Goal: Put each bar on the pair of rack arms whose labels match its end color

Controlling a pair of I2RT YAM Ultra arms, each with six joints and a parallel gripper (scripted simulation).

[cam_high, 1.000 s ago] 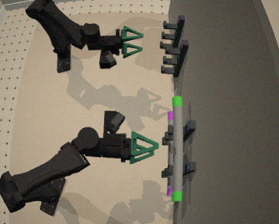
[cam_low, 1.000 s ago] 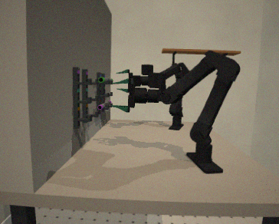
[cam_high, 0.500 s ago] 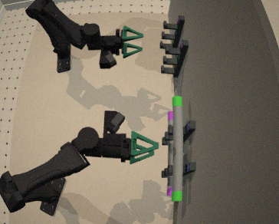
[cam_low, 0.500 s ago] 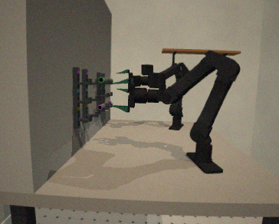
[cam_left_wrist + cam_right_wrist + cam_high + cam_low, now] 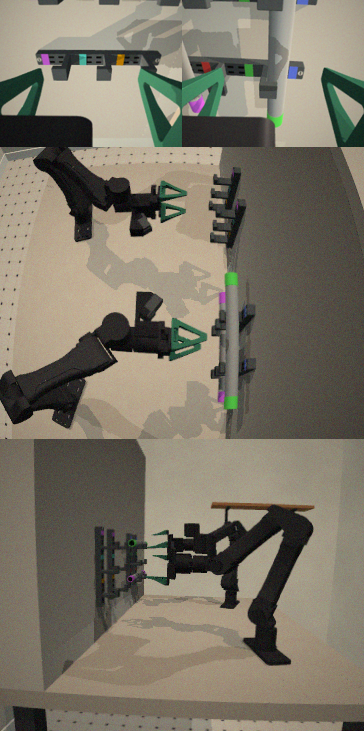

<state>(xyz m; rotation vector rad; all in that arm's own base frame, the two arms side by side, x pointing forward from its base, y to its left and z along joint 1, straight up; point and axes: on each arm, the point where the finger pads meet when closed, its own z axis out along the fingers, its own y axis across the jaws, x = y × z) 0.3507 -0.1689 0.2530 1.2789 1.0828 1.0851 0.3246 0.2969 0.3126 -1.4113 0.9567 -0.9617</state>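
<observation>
Right now the green-ended bar is 70 mm ahead of my right hand and 10 mm above it. From my right hand the other things lie so: magenta-ended bar: 80 mm ahead, 10 mm to the left, 150 mm below; dark wall: 180 mm ahead, 190 mm to the left, 110 mm above.
</observation>
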